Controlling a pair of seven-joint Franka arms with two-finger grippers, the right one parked.
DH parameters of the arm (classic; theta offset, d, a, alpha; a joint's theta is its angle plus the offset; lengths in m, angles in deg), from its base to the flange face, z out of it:
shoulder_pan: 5.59 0.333 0 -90
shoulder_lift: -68.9 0 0 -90
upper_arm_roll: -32.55 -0.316 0.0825 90
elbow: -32.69 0 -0.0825 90
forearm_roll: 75.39 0.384 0 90
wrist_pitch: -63.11 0 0.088 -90
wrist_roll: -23.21 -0.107 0 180
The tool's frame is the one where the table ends.
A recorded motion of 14 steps. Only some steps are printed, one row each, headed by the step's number.
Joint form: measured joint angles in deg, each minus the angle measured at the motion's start. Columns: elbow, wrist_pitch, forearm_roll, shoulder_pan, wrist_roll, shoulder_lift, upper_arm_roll.
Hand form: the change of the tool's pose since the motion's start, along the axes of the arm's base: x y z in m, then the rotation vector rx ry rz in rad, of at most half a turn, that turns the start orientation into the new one. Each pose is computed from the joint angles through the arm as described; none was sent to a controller.
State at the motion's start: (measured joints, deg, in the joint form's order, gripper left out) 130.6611 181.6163 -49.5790 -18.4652 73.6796 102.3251 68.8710
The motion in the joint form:
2: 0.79 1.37 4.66 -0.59 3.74 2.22 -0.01
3: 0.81 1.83 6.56 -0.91 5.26 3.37 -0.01
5: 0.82 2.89 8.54 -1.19 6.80 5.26 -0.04
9: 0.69 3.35 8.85 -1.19 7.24 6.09 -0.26
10: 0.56 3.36 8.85 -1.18 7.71 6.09 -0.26
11: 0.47 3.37 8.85 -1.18 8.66 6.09 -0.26
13: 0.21 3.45 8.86 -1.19 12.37 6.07 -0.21
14: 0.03 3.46 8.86 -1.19 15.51 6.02 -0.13
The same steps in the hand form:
2: -0.0058 -0.0036 -0.0255 0.0317 -0.0291 0.0022
3: -0.0080 -0.0060 -0.0362 0.0421 -0.0397 0.0025
5: -0.0105 -0.0087 -0.0535 0.0461 -0.0433 0.0019
9: -0.0091 -0.0078 -0.0610 0.0451 -0.0393 0.0092
10: -0.0083 -0.0079 -0.0601 0.0435 -0.0419 0.0185
11: -0.0077 -0.0081 -0.0595 0.0422 -0.0450 0.0356
13: -0.0065 -0.0092 -0.0572 0.0368 -0.0564 0.1007
14: -0.0059 -0.0101 -0.0552 0.0329 -0.0653 0.1554

